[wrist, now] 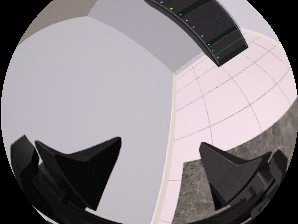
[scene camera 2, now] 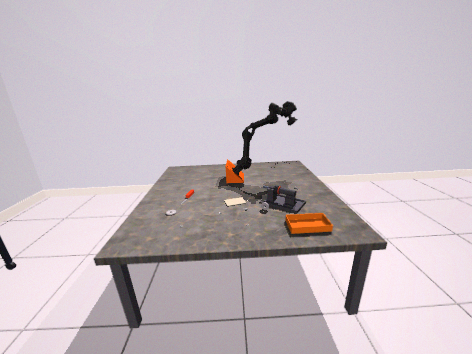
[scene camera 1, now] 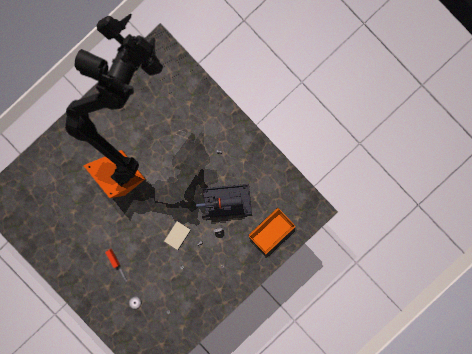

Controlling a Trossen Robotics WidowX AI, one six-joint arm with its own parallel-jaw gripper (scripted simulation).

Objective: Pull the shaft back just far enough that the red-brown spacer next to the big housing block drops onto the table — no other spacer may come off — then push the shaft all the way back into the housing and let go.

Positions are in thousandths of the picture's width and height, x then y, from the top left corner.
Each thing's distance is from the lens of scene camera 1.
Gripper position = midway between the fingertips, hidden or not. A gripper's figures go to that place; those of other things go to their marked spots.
my gripper (scene camera 1: 302, 75): 0.90 m
dark housing assembly (scene camera 1: 499, 566): 1.10 m
orange tray (scene camera 1: 586, 640): 1.23 m
The marked spots on the dark housing assembly and the orange tray are 0.27 m apart.
